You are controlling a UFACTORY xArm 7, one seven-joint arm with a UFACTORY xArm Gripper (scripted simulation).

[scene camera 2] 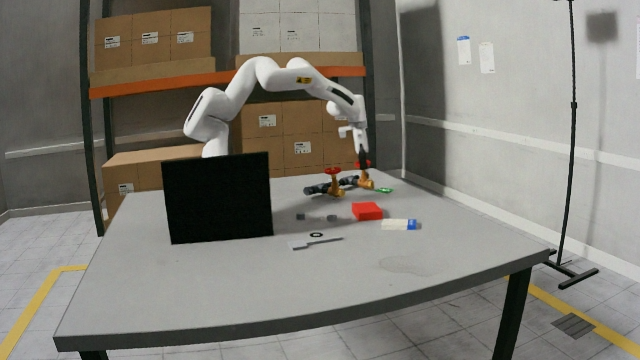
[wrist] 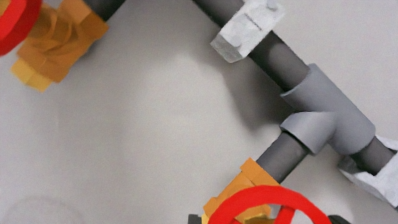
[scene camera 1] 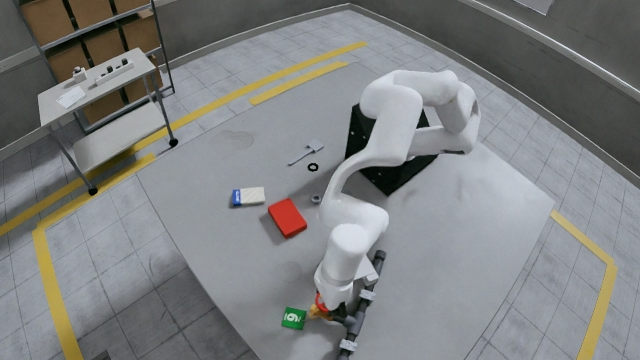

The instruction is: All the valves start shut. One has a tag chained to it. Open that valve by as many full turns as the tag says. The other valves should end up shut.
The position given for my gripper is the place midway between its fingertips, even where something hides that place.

I see my gripper (scene camera 1: 327,303) and a red block (scene camera 1: 290,222).
The wrist view misses the red block: it is out of frame.
